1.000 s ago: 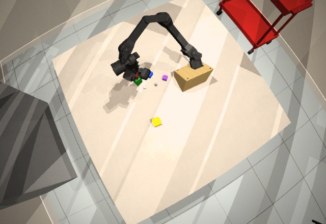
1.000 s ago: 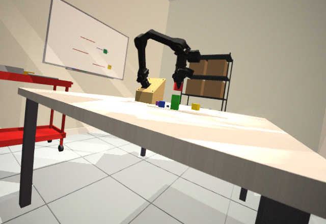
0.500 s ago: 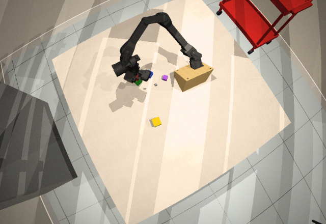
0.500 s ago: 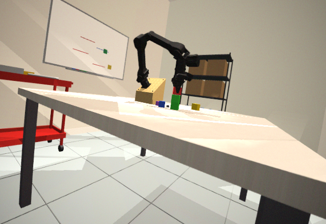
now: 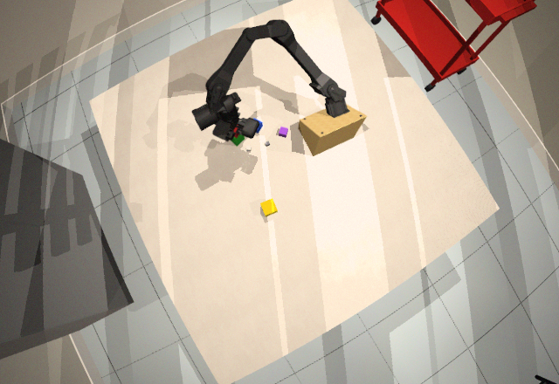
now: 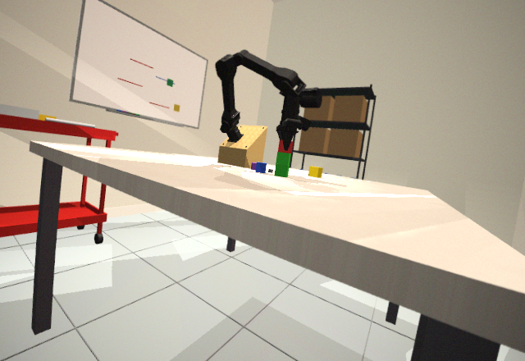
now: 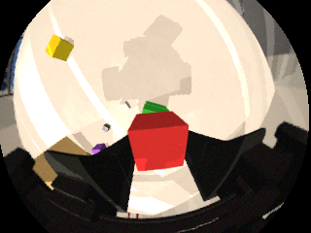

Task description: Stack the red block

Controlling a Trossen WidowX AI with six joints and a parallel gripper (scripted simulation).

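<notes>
Now: gripper tip 1 cm below the red block. The rest, counted from my gripper tip: blue block 9 cm behind, 8 cm below, 1 cm to the right; yellow block 30 cm to the left, 7 cm below; purple block 17 cm behind, 8 cm below, 5 cm to the left.
</notes>
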